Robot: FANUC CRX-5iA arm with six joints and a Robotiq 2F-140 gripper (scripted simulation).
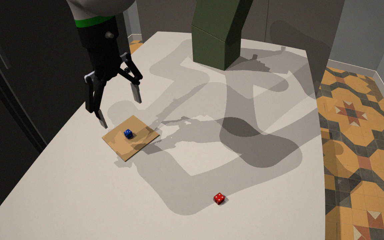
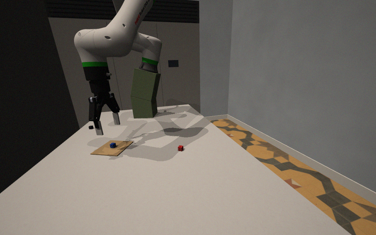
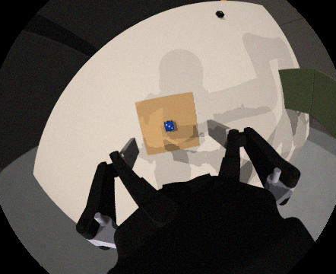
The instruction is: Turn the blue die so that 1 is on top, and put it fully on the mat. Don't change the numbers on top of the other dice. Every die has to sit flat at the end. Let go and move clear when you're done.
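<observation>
Right now my hand is 10 cm above the blue die. Round my hand: mat: 11 cm below; red die: 33 cm to the left, 12 cm ahead, 11 cm below; black die: 34 cm behind, 23 cm to the right, 11 cm below.
</observation>
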